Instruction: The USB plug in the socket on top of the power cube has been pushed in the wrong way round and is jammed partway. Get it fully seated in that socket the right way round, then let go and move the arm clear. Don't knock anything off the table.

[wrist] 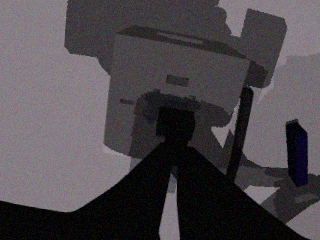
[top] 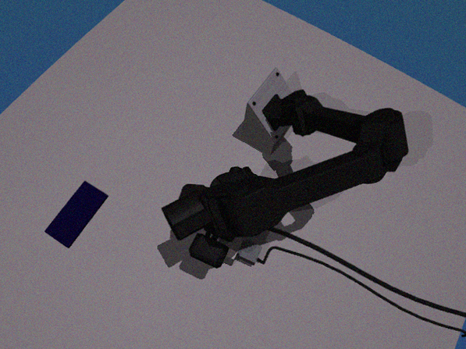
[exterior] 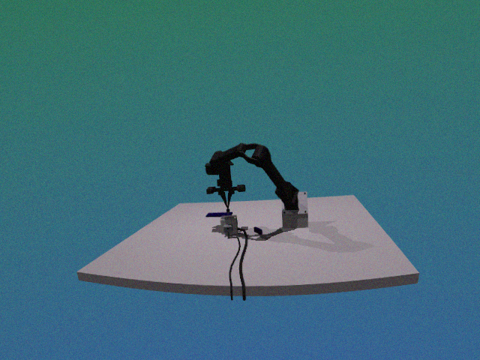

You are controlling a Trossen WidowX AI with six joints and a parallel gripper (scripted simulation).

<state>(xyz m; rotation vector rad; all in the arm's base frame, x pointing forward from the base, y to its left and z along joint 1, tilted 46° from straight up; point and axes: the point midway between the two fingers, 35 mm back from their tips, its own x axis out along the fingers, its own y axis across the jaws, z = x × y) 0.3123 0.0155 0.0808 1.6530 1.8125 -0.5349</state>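
My gripper tip is now 2 cm above the dark USB plug. Round my gripper tip: small dark-blue block: 15 cm behind, 3 cm to the left, 12 cm below; flat dark blue rectangle: 15 cm ahead, 32 cm to the right, 13 cm below.
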